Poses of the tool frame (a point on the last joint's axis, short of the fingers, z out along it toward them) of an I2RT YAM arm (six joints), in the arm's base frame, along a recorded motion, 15 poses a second.
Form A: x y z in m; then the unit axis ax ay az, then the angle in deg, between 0 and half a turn.
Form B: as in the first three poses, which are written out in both.
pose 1, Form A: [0.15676, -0.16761, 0.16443, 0.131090, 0.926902, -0.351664, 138.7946]
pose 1, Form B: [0.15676, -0.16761, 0.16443, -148.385, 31.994, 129.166]
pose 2, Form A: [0.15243, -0.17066, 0.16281, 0.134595, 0.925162, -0.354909, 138.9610]
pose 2, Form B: [0.15243, -0.17066, 0.16281, -147.999, 31.576, 128.754]
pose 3, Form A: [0.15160, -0.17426, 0.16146, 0.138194, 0.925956, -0.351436, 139.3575]
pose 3, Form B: [0.15160, -0.17426, 0.16146, -147.954, 31.178, 129.271]
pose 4, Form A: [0.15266, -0.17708, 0.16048, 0.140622, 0.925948, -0.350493, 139.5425]
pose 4, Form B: [0.15266, -0.17708, 0.16048, -147.829, 30.934, 129.411]
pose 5, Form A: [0.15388, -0.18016, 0.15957, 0.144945, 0.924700, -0.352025, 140.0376]
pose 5, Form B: [0.15388, -0.18016, 0.15957, -147.600, 30.251, 129.337]
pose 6, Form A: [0.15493, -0.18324, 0.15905, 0.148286, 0.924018, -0.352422, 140.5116]
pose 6, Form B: [0.15493, -0.18324, 0.15905, -147.498, 29.671, 129.416]
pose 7, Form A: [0.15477, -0.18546, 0.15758, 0.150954, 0.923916, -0.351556, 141.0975]
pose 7, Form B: [0.15477, -0.18546, 0.15758, -147.565, 29.068, 129.711]
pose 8, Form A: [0.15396, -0.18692, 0.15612, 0.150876, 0.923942, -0.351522, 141.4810]
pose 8, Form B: [0.15396, -0.18692, 0.15612, -147.787, 28.743, 129.878]
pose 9, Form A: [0.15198, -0.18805, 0.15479, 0.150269, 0.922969, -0.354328, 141.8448]
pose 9, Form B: [0.15198, -0.18805, 0.15479, -147.972, 28.365, 129.699]
